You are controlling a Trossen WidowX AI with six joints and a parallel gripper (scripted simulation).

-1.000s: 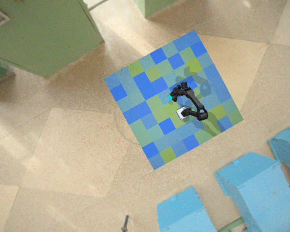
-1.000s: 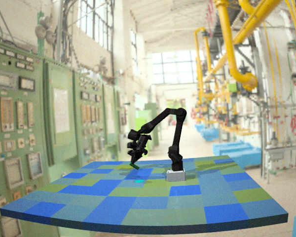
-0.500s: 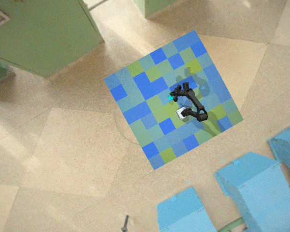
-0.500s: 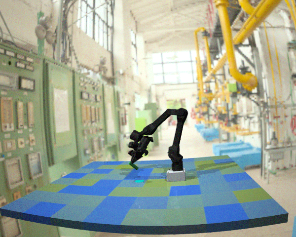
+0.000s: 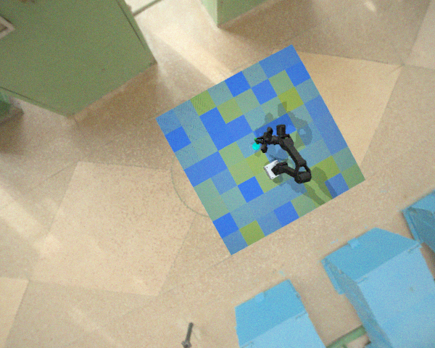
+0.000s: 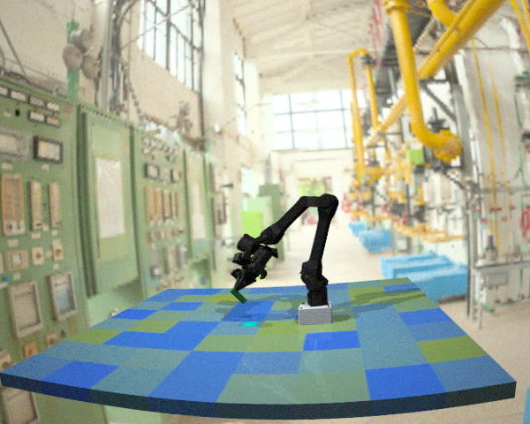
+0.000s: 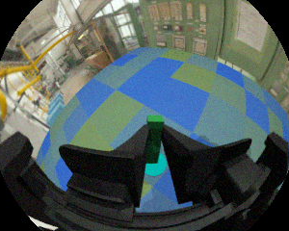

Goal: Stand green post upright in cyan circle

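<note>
My gripper tip is now 130 mm above the cyan circle and 40 mm past it. Also, from my gripper tip: green post: 20 mm below, 10 mm behind.
</note>
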